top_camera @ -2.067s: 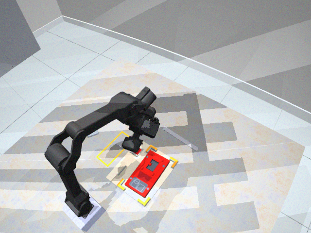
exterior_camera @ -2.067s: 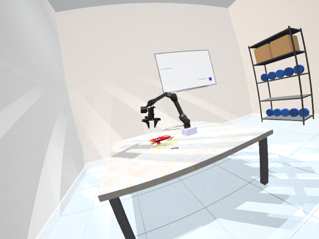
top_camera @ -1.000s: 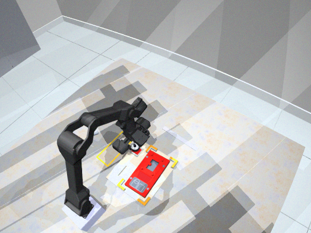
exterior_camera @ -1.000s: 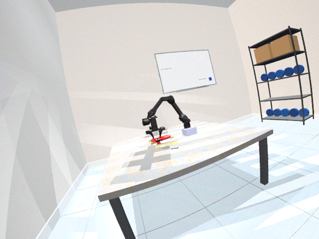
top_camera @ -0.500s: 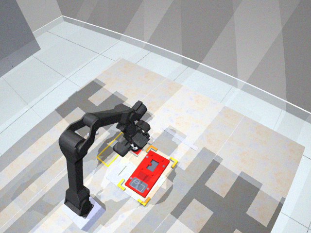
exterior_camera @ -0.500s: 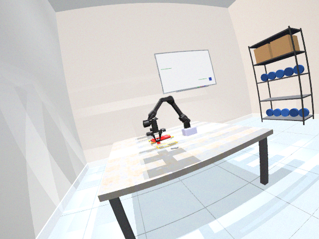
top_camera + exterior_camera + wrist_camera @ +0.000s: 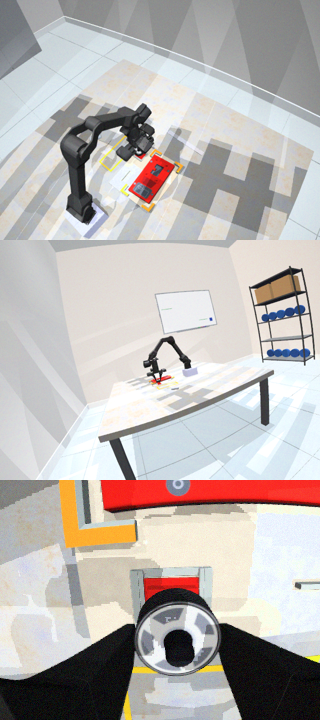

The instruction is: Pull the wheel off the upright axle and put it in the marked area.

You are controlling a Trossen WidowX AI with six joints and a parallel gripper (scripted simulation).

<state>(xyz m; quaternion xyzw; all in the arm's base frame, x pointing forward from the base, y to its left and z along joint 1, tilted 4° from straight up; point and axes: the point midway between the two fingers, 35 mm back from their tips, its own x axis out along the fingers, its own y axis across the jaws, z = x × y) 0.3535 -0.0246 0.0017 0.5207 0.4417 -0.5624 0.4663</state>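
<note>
My gripper tip is now right at the wheel. The rest, counted from my gripper tip: thin grey strip (160 mm ahead, 150 mm to the right, 40 mm below).
</note>
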